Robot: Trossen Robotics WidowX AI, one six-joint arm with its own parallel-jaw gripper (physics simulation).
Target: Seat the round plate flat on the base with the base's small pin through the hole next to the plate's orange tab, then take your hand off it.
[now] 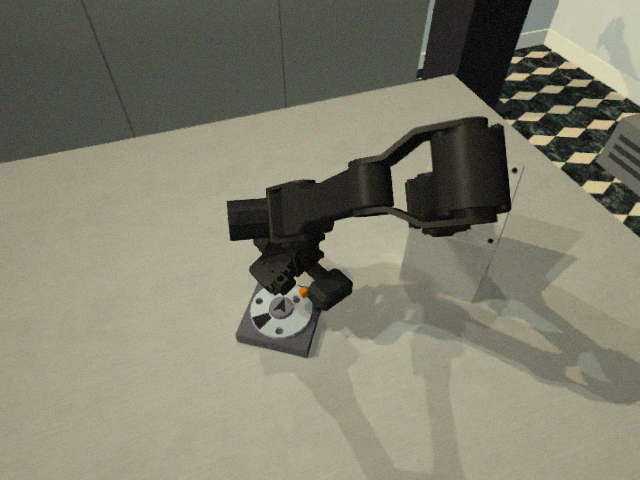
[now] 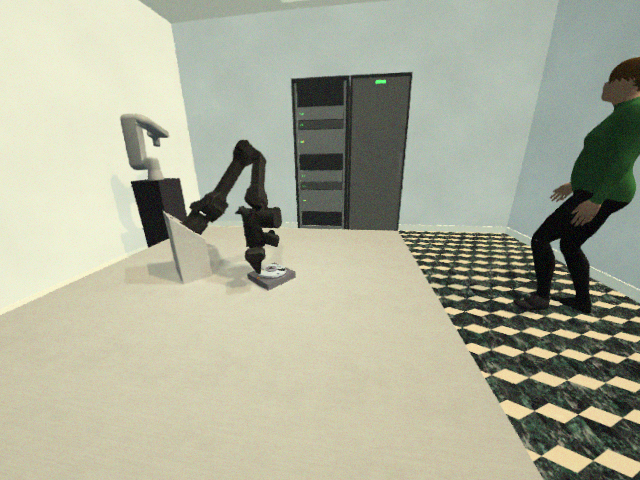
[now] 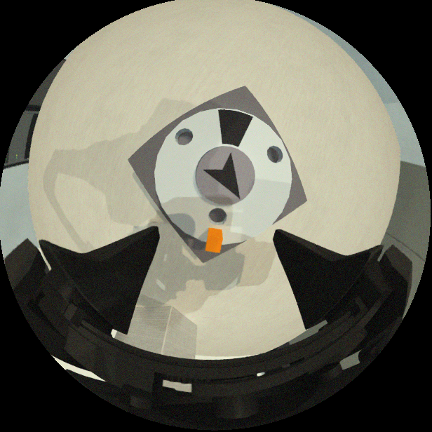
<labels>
my gripper: image 1; image 2; image 3 217, 234
same spot on my gripper: point(image 1: 275, 269) = point(image 2: 271, 234)
</labels>
